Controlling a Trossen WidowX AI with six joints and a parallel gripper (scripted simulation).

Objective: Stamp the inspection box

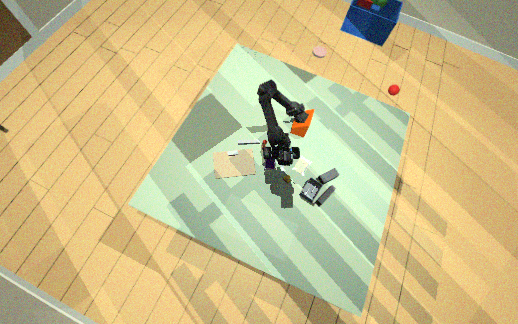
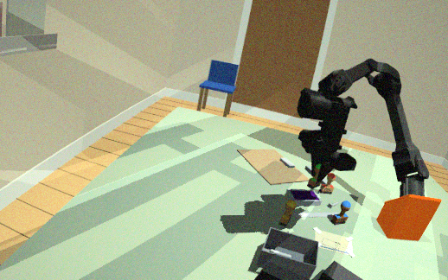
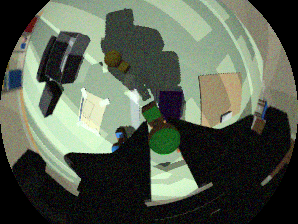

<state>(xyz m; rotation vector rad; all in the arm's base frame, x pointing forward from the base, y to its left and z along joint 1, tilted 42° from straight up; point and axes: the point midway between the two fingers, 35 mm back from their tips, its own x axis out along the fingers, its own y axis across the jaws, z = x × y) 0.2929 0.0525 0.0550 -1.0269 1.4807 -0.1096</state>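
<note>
Now: the white card 80 mm behind my gripper tip, 130 mm to the left of it and 90 mm below it. The rest, counted from my gripper tip: blue-knobbed stamp: 100 mm behind, 30 mm to the left, 70 mm below; then green-knobbed stamp: right at my gripper tip; then purple ink pad: 10 mm ahead, 40 mm to the right, 90 mm below.
</note>
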